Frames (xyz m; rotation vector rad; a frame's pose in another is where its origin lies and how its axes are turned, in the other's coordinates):
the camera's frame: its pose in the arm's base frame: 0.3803 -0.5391 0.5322 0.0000 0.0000 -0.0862
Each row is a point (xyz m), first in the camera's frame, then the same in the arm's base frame.
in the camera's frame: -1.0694 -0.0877 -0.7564
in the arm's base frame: -0.6927 -0.5344 -0.2242
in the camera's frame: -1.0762 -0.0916 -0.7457
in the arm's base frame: -0.6998 -0.5377 -0.2135
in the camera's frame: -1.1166 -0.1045 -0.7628
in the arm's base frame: -0.7412 -0.5471 -0.2306
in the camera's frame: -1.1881 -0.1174 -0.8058
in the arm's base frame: -0.8135 -0.5538 -0.2736
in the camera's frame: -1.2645 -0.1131 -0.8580
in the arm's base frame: -0.8892 -0.5429 -0.3258
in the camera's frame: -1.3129 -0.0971 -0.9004
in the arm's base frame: -0.9361 -0.5228 -0.3682
